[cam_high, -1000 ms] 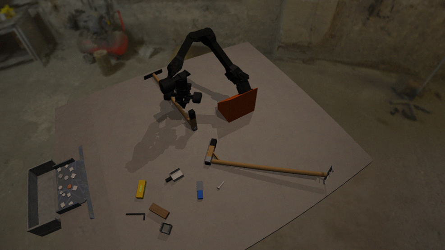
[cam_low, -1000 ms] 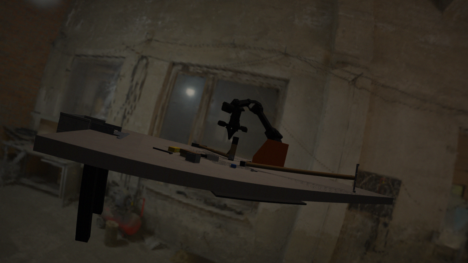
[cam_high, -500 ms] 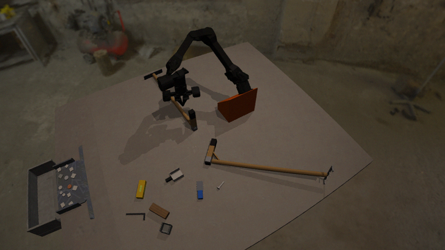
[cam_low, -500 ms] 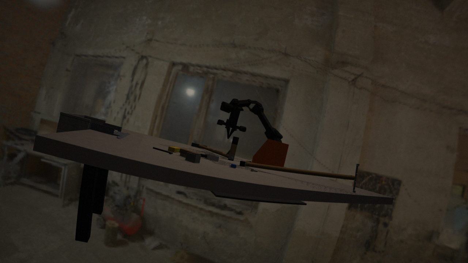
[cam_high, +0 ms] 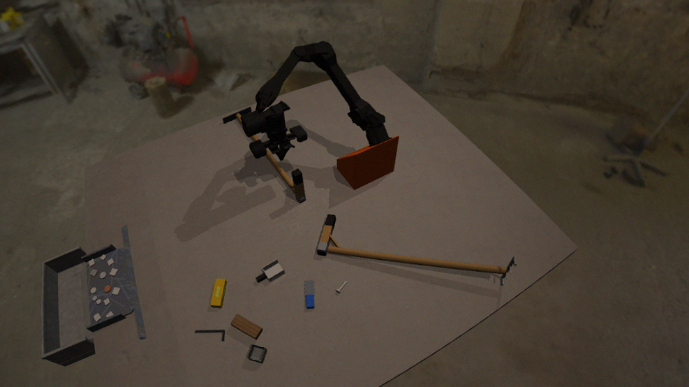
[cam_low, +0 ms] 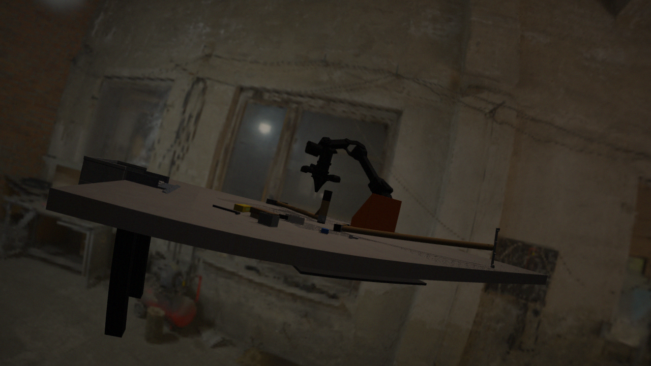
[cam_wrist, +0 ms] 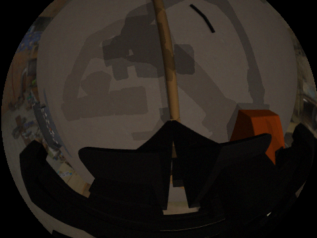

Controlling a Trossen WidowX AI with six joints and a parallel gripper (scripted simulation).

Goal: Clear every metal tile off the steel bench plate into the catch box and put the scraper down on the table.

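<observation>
My gripper tip is now 190 mm to the left of the wooden-shafted scraper and 60 mm above it. Round my gripper tip: yellow block (370 mm ahead, 280 mm to the left, 110 mm below); then long-handled tool (480 mm to the left, 200 mm behind, 90 mm below); then blue piece (430 mm to the left, 140 mm ahead, 120 mm below).
</observation>
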